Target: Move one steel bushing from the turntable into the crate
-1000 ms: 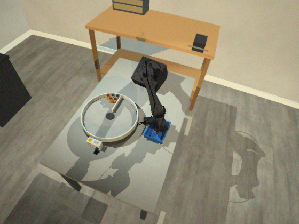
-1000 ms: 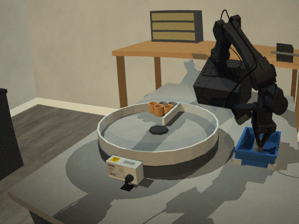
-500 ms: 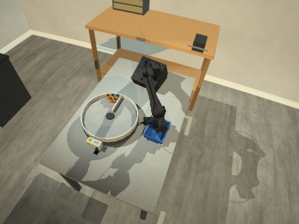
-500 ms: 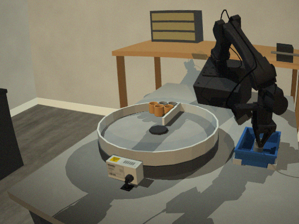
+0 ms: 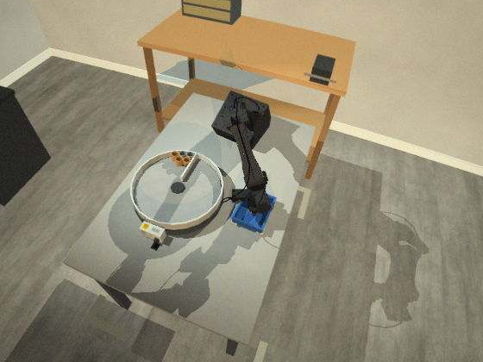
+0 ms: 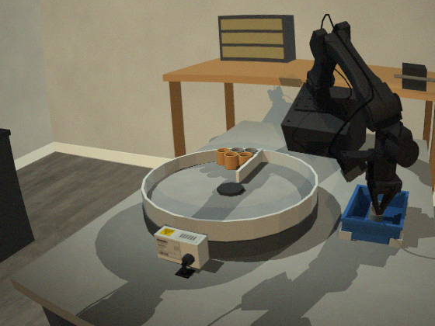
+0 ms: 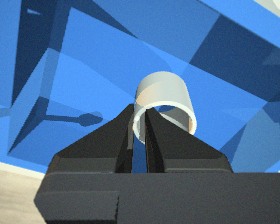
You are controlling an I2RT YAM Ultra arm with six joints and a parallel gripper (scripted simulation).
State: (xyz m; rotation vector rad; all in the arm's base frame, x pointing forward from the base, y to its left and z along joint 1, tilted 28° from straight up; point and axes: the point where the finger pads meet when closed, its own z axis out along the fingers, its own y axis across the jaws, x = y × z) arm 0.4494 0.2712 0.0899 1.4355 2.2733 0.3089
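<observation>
My hand is 10 mm past the blue crate, 10 mm to the left of it and 20 mm above it. From my hand the other things lie so: round turntable 40 mm ahead, 370 mm to the right, 10 mm above.
</observation>
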